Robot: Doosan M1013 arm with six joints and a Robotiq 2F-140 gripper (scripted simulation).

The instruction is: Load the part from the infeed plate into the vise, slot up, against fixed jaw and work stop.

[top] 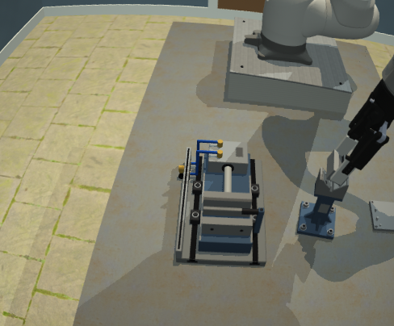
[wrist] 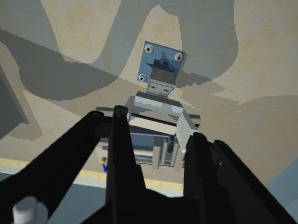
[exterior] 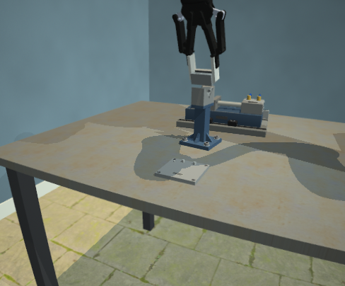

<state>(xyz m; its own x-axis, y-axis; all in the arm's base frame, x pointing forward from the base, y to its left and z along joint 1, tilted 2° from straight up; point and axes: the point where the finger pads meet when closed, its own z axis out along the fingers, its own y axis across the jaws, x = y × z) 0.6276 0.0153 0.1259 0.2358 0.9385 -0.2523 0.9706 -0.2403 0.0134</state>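
Now: the part 20 mm below my hand. Also, from my hand: work stop (180 mm to the right, 120 mm below, 40 mm ahead); then moving jaw (230 mm to the right, 130 mm below); then blue pedestal (150 mm below, 10 mm to the right).
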